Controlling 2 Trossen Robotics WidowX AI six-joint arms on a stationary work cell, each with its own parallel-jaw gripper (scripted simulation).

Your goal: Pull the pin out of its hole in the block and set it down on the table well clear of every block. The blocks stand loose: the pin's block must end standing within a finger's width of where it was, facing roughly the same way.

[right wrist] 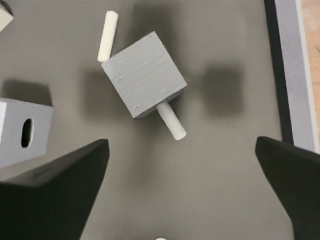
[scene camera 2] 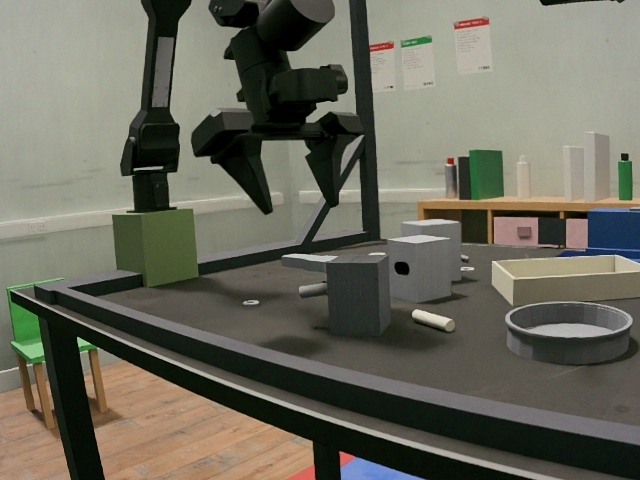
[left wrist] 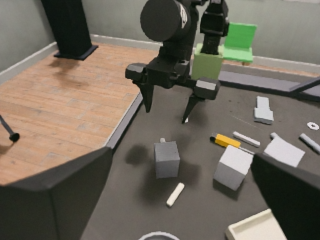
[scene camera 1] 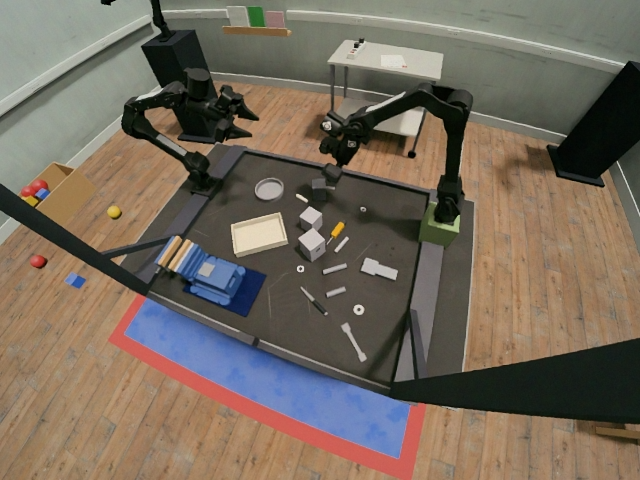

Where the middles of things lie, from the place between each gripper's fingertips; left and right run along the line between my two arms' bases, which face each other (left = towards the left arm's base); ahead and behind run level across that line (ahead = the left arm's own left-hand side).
I see my right gripper 11 cm above the dark grey block (scene camera 2: 358, 286), 6 cm to the right of it and 1 cm past it. The rest, counted from my right hand: round dish (scene camera 2: 544, 322) 27 cm to the left, 14 cm below, 4 cm behind; then cream tray (scene camera 1: 263, 233) 25 cm behind, 22 cm to the left, 14 cm below.
I see the round dish 32 cm below my left hand (scene camera 1: 256, 127), 1 cm to the right of it and 1 cm ahead of it. The rest, counted from my left hand: cream tray (32 cm below, 20 cm behind, 6 cm to the right); then dark grey block (29 cm below, 22 cm to the right, 4 cm ahead).
